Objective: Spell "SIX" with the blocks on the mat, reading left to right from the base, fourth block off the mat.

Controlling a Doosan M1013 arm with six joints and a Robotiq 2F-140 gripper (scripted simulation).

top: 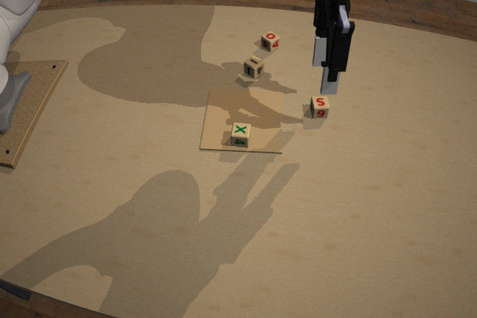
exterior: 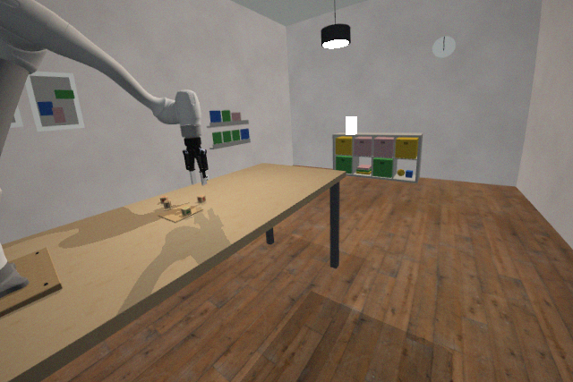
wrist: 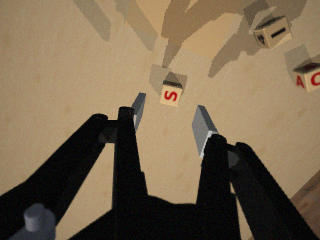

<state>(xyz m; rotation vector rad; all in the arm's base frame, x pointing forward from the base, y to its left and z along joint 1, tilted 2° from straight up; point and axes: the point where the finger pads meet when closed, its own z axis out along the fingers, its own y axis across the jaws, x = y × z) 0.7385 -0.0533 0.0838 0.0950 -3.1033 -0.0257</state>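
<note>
Right now the S block is 110 mm below my hand. The rest, counted from my hand: tan mat 140 mm behind, 10 mm to the right, 120 mm below; I block 120 mm behind, 110 mm to the left, 110 mm below; letter block 140 mm behind, 60 mm to the right, 100 mm below.
</note>
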